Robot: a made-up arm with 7 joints.
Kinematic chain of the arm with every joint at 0, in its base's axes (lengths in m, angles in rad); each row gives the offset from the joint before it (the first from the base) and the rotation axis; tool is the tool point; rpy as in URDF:
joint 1: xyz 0 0 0.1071 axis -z
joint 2: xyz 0 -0.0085 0.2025 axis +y
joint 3: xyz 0 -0.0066 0.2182 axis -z
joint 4: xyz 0 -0.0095 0.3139 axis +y
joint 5: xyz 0 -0.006 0.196 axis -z
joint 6: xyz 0 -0.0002 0.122 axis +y
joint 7: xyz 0 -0.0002 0.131 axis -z
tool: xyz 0 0 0 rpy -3.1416 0 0
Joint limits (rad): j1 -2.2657..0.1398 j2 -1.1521..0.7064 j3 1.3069..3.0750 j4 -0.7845..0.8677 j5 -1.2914..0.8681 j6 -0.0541..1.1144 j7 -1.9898..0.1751
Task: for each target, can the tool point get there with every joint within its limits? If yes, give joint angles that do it. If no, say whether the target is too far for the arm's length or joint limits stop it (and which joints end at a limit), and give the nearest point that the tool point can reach.
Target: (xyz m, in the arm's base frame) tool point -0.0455 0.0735 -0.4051
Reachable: no: joint limits stop it (at a limit: joint 1, joint 2, joint 3, joint 4, joint 6) | nearest point -0.7683 0.0969 0.2565 | short by 0.980 m
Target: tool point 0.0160 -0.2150 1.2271
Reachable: yes | joints -0.9649 0.0373 2.5184 0.4707 0.1059 0.2885 -0.0535
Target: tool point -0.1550 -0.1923 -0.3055
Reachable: no: joint limits stop it (at a limit: joint 2, joint 3, joint 4, joint 6) | nearest point -0.4858 -0.6027 0.2565 | short by 0.770 m
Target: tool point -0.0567 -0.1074 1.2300
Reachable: yes | joints -0.5263 -0.0075 2.6815 -0.0025 -0.1580 1.0002 -0.9652
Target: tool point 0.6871 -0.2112 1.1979
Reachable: no: too far | nearest point 0.5910 -0.1713 1.0718 | short by 0.164 m
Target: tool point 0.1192 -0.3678 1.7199
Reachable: no: too far | nearest point 0.0800 -0.2469 1.2562 | short by 0.481 m
